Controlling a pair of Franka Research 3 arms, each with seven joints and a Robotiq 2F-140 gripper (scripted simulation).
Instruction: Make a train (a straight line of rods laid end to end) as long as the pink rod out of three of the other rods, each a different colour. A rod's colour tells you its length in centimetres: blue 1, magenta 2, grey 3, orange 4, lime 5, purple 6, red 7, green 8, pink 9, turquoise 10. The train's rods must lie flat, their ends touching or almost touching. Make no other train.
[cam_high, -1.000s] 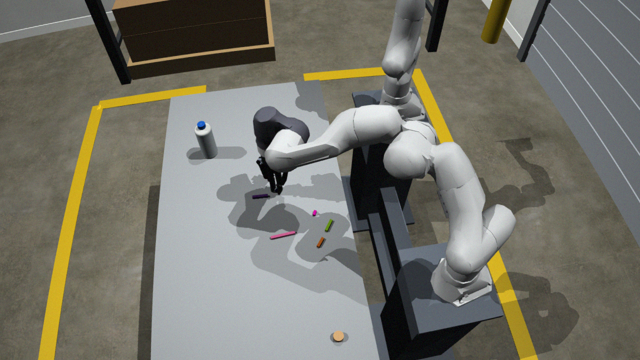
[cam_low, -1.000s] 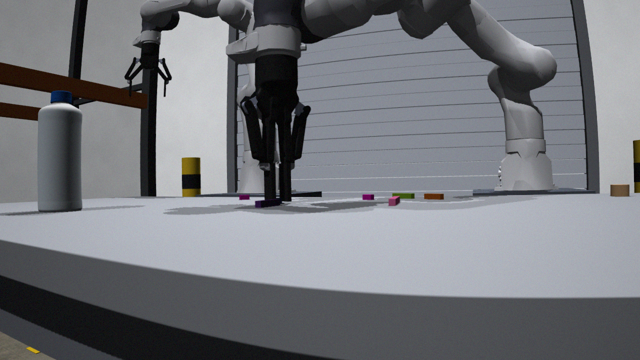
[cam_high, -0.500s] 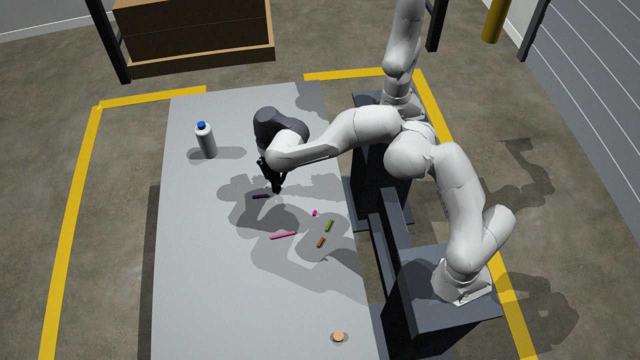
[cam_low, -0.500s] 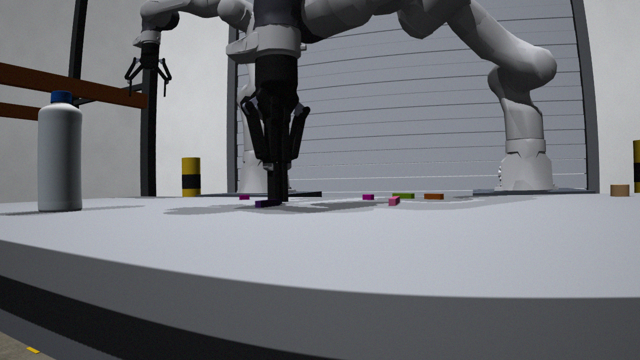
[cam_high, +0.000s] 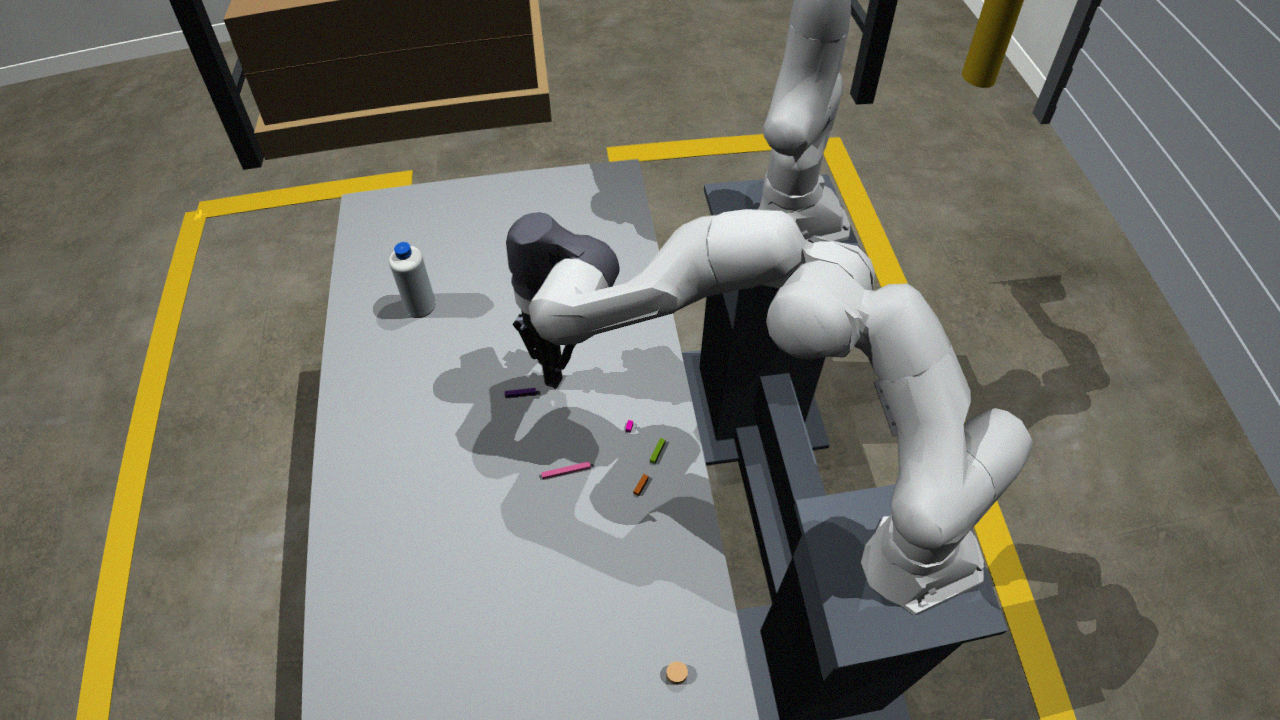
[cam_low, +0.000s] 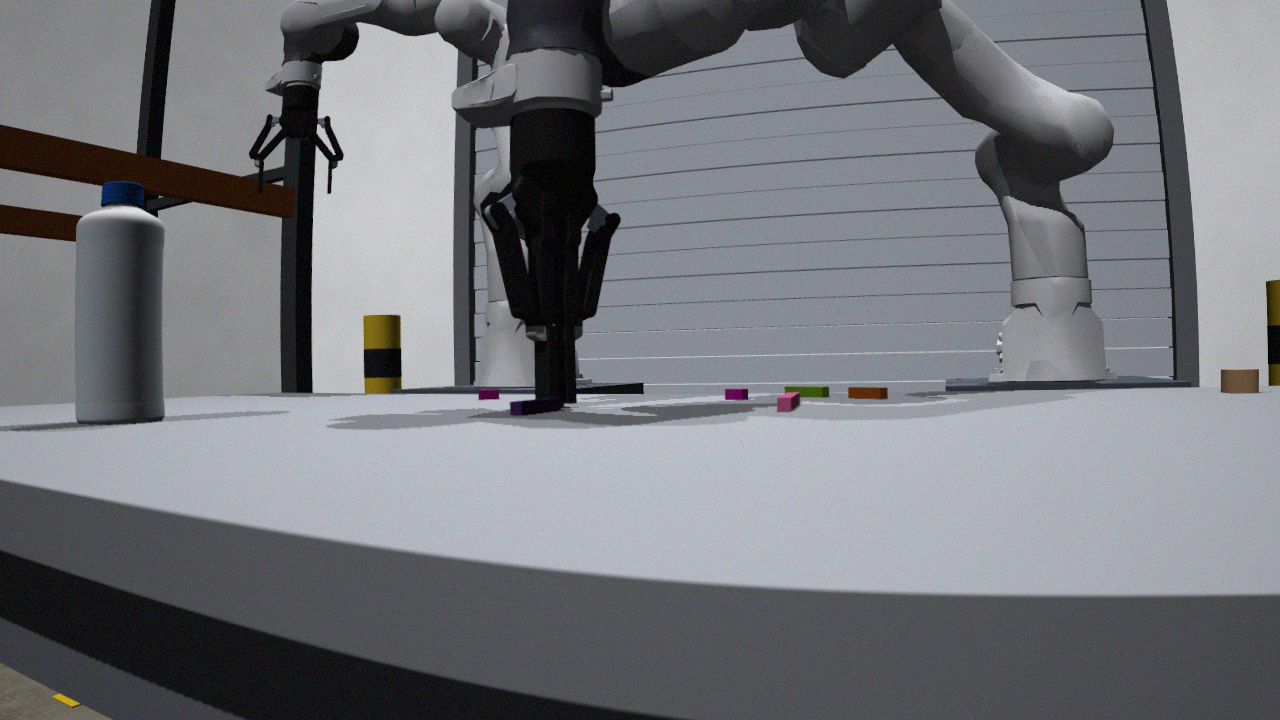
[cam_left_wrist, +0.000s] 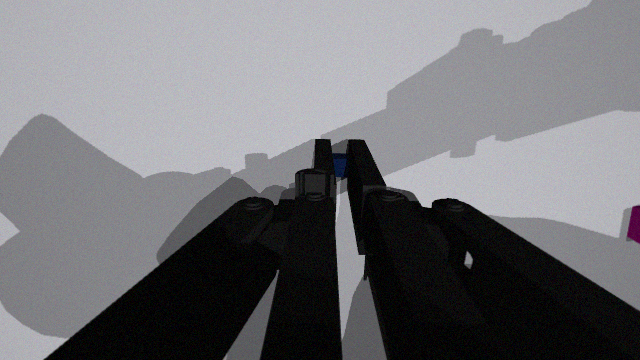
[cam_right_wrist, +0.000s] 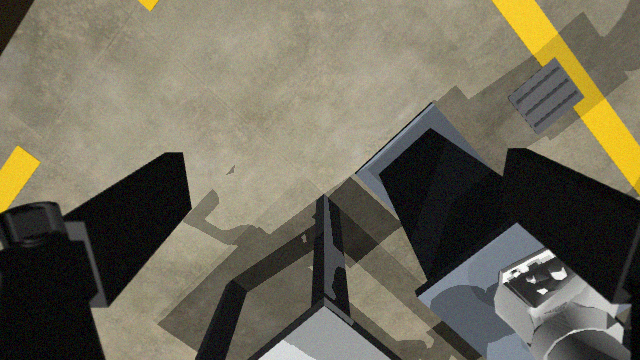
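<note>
The blue rod lies 3 cm below my left hand. Also, from my left hand: magenta rod 13 cm behind, 15 cm to the right, 3 cm below; purple rod 7 cm ahead, 2 cm to the left, 3 cm below; pink rod 20 cm to the left, 3 cm below.
</note>
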